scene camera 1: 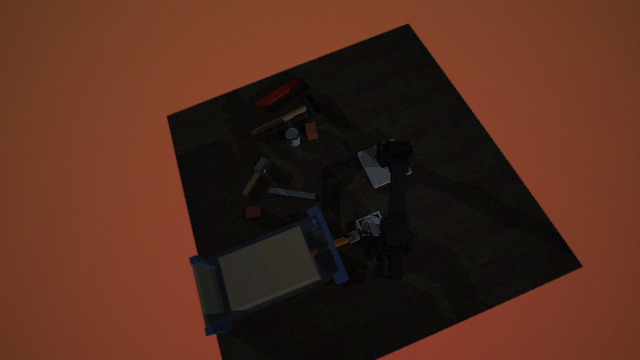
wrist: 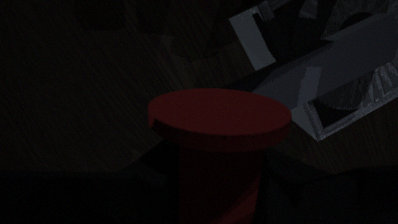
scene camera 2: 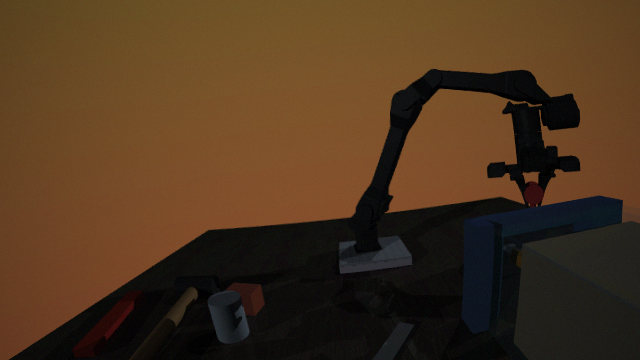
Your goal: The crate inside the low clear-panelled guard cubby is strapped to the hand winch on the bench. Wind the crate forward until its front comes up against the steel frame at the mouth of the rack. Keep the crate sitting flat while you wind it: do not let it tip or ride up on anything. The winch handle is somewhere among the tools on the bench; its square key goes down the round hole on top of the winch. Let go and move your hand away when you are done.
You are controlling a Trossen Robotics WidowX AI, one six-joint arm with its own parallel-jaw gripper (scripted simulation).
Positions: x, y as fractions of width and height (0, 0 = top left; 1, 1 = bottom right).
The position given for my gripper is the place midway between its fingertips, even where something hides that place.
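Note:
Red block (scene camera 2: 0.39, 0.82) in sight. My gripper (scene camera 2: 0.83, 0.58) too.

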